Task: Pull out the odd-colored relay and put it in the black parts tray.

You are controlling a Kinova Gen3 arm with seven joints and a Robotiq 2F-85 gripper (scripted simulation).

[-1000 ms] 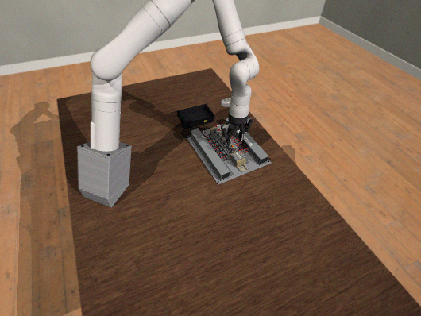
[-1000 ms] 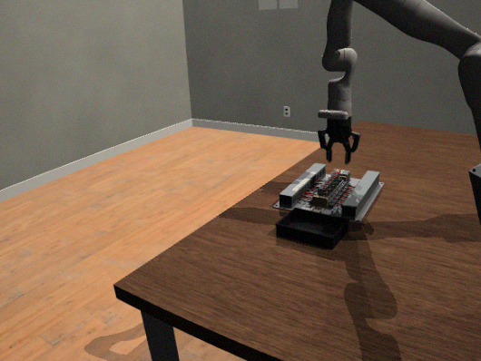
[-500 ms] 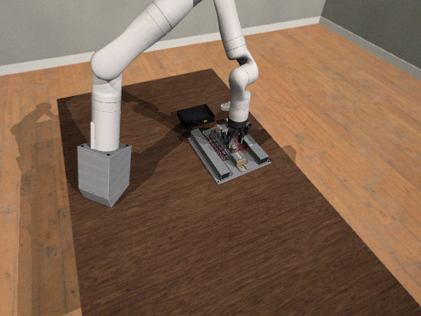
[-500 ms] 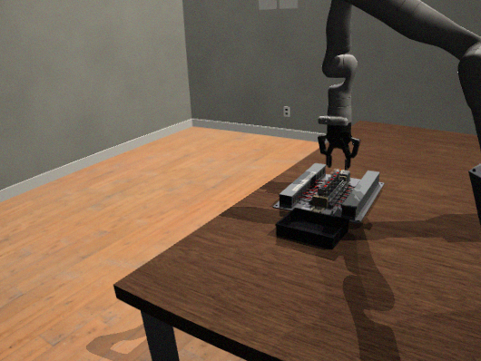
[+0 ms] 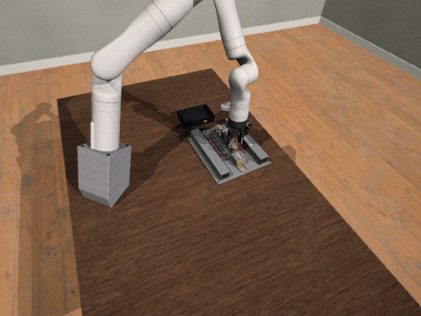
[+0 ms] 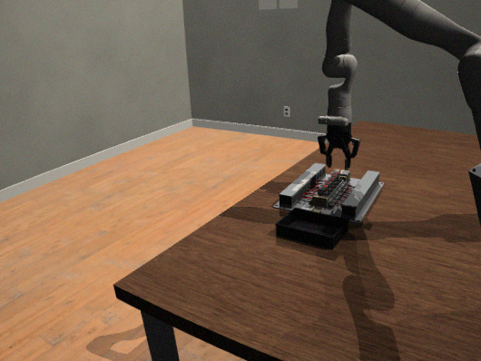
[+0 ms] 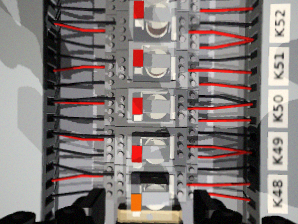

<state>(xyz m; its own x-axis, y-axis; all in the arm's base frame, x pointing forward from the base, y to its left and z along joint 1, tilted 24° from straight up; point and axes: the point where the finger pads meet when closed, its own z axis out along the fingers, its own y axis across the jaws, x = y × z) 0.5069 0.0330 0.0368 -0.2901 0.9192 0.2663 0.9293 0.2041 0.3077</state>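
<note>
The relay panel is 1 cm behind my hand, 5 cm to the left of it and 7 cm below it. Also, from my hand: relay 2 cm behind, 6 cm to the left, 4 cm below; then black parts tray 12 cm behind, 29 cm to the left, 7 cm below.
</note>
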